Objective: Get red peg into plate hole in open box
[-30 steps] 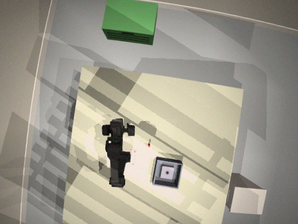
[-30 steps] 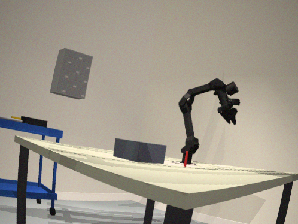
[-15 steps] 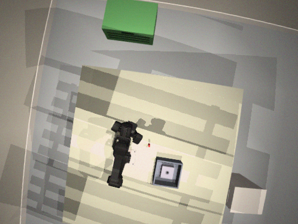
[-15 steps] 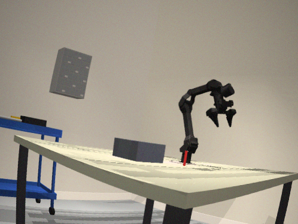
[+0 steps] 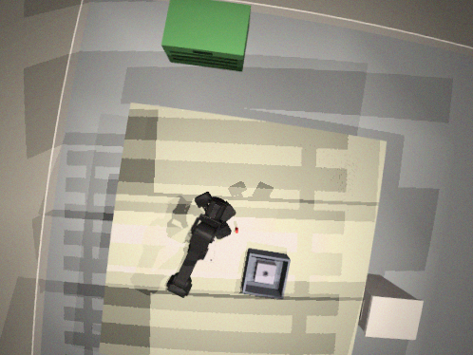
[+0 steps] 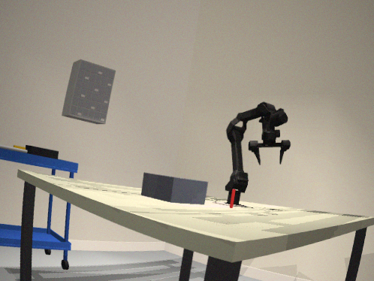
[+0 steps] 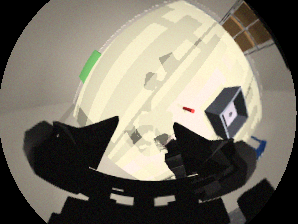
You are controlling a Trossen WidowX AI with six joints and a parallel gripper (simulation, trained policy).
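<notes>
Now: gripper tip 8 cm short of the red peg, 12 cm to the left of it and 16 cm above it. Also, from my gripper tip: grey box: 22 cm ahead, 32 cm to the right, 17 cm below.
</notes>
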